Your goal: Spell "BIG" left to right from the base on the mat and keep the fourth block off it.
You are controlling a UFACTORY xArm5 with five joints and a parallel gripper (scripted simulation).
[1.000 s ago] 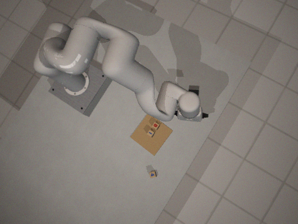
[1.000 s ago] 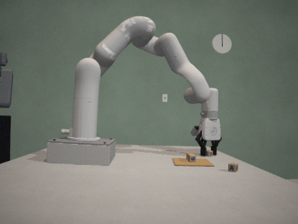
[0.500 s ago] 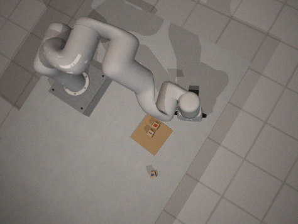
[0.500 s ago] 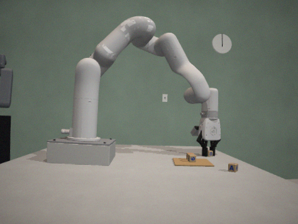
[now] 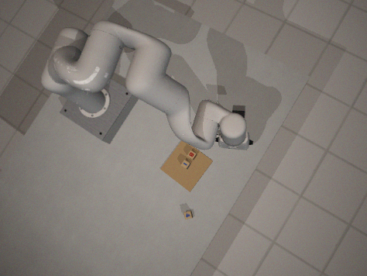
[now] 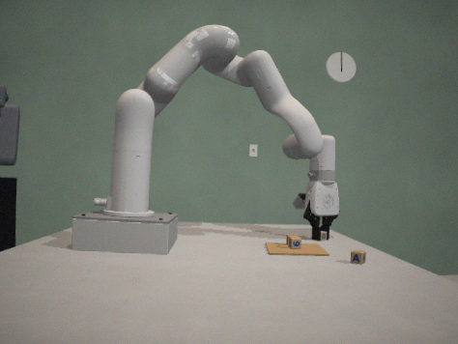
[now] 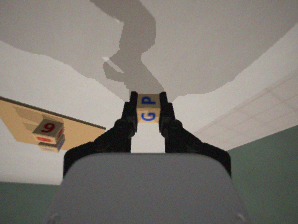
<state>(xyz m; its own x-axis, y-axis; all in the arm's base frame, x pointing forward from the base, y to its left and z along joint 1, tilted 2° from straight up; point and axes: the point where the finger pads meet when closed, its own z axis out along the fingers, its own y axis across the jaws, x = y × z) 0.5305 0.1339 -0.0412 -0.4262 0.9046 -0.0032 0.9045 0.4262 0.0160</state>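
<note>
Now: the mat 15 cm to the right of my hand, 11 cm behind it and 2 cm below it.
</note>
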